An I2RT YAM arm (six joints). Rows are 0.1 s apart.
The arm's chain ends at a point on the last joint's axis. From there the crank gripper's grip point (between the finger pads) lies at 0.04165 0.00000 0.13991 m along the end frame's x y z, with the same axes.
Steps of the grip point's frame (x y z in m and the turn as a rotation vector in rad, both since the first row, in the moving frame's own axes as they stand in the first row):
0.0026, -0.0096, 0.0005, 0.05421, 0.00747, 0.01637
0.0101, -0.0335, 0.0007, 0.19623, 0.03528, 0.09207
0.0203, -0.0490, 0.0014, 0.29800, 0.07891, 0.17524
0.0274, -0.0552, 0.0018, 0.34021, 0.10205, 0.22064
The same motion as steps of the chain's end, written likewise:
0.0015, -0.0027, 0.0010, 0.05421, 0.00747, 0.01637
0.0041, -0.0104, 0.0046, 0.19623, 0.03528, 0.09207
0.0066, -0.0168, 0.0101, 0.29800, 0.07891, 0.17524
0.0096, -0.0202, 0.0131, 0.34021, 0.10205, 0.22064

